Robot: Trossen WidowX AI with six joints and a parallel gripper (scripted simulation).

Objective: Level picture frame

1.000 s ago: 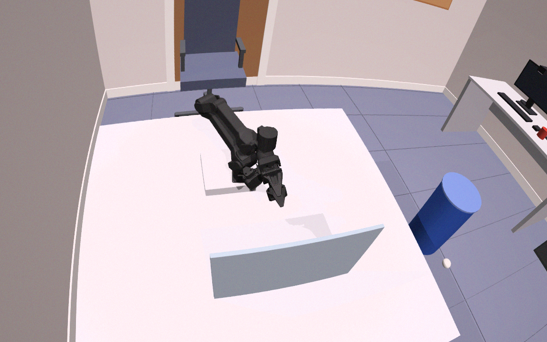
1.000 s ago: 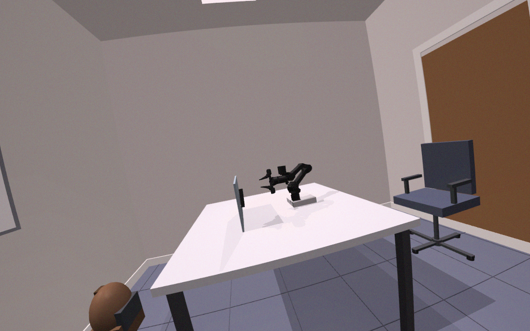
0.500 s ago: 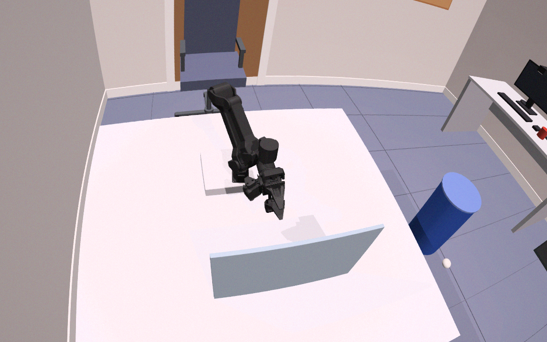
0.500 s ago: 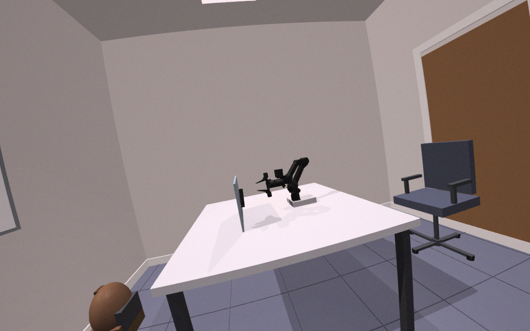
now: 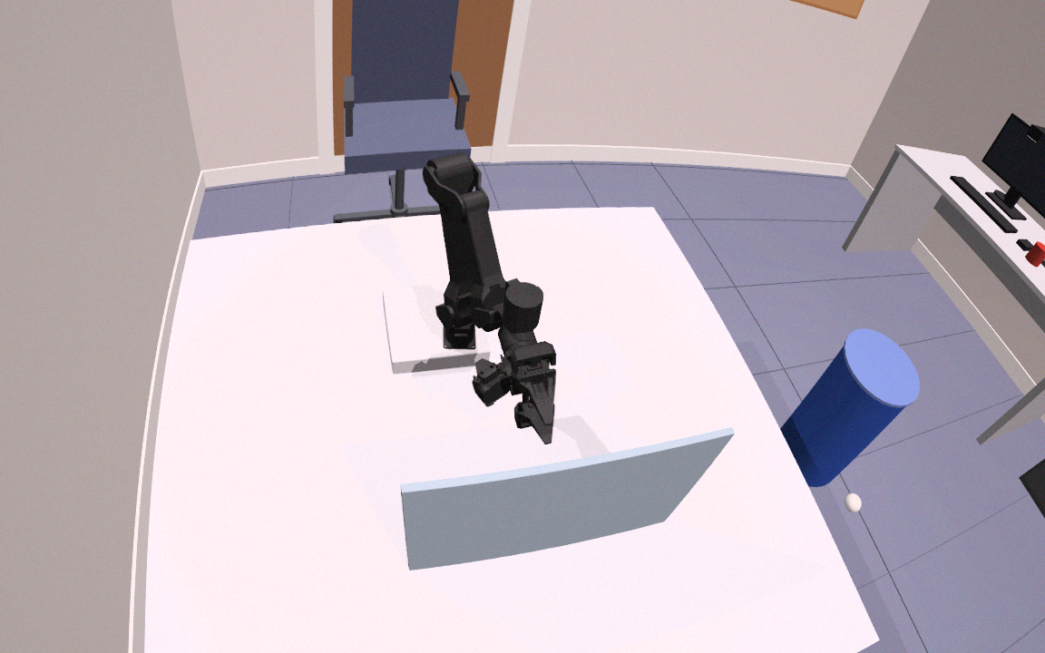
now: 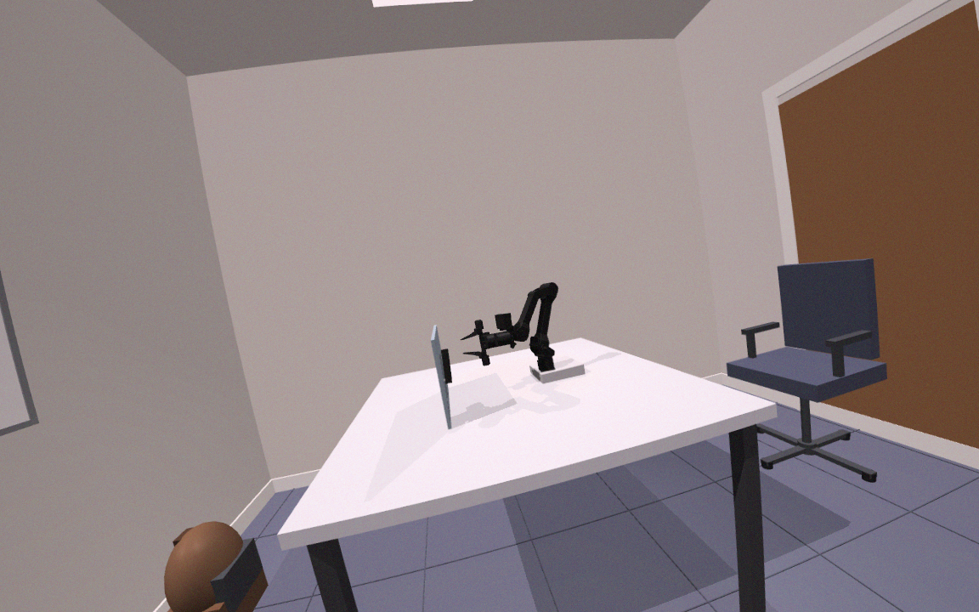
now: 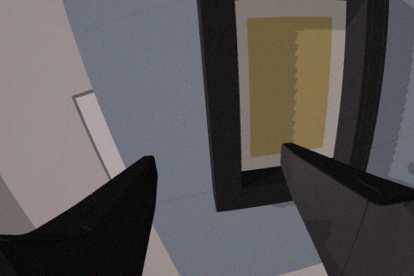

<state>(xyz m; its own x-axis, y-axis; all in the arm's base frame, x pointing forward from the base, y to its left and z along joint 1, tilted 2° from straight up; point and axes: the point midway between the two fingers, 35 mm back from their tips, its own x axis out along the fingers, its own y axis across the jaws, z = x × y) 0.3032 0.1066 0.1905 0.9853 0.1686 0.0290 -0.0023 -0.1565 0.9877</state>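
Now: the picture frame 80 mm ahead of my gripper tip, 60 mm below it and 20 mm to the left of it. Also, from my gripper tip: wall panel 90 mm ahead, 70 mm below, 20 mm to the left.
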